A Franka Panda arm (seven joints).
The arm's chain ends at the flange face. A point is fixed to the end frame.
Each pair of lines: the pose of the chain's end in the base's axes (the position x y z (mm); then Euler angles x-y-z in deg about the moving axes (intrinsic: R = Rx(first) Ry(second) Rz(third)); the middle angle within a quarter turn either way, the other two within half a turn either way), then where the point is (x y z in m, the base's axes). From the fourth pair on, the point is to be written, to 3 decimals.
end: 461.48, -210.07, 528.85, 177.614, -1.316, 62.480
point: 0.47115 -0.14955 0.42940
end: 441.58, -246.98, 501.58, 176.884, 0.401, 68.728
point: 0.46111 -0.18939 0.40184
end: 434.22, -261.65, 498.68, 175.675, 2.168, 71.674
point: 0.45992 -0.20717 0.39859
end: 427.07, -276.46, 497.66, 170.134, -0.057, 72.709
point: 0.450 -0.232 0.392
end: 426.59, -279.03, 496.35, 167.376, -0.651, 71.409
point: 0.447 -0.240 0.388
